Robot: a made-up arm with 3 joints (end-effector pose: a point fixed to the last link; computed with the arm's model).
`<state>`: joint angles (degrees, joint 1 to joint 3).
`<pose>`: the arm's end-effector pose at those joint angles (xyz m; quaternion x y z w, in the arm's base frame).
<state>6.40 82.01 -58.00</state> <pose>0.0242 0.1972 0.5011 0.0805 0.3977 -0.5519 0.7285</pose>
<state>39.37 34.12 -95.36</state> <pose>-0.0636 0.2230 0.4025 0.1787 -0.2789 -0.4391 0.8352</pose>
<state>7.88 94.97 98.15</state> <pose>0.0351 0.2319 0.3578 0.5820 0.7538 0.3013 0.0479</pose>
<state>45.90 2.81 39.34</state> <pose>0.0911 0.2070 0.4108 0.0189 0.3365 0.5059 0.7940</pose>
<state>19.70 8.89 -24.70</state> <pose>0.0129 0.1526 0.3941 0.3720 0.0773 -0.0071 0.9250</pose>
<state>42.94 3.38 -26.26</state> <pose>0.0215 0.1556 0.3997 0.2472 -0.0180 0.1466 0.9576</pose>
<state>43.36 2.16 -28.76</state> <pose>0.0197 0.1552 0.3973 0.2540 -0.0398 0.1416 0.9560</pose>
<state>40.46 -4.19 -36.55</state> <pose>0.0159 0.1535 0.3844 0.3077 -0.1107 0.1149 0.9380</pose>
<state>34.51 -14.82 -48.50</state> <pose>0.0128 0.1561 0.3608 0.4008 -0.2145 0.0605 0.8886</pose>
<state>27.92 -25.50 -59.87</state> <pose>0.0133 0.1659 0.3372 0.4903 -0.3048 -0.0044 0.8165</pose>
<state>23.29 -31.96 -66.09</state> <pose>0.0154 0.1750 0.3245 0.5401 -0.3510 -0.0477 0.7634</pose>
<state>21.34 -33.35 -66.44</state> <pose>0.0161 0.1770 0.3224 0.5503 -0.3563 -0.0582 0.7529</pose>
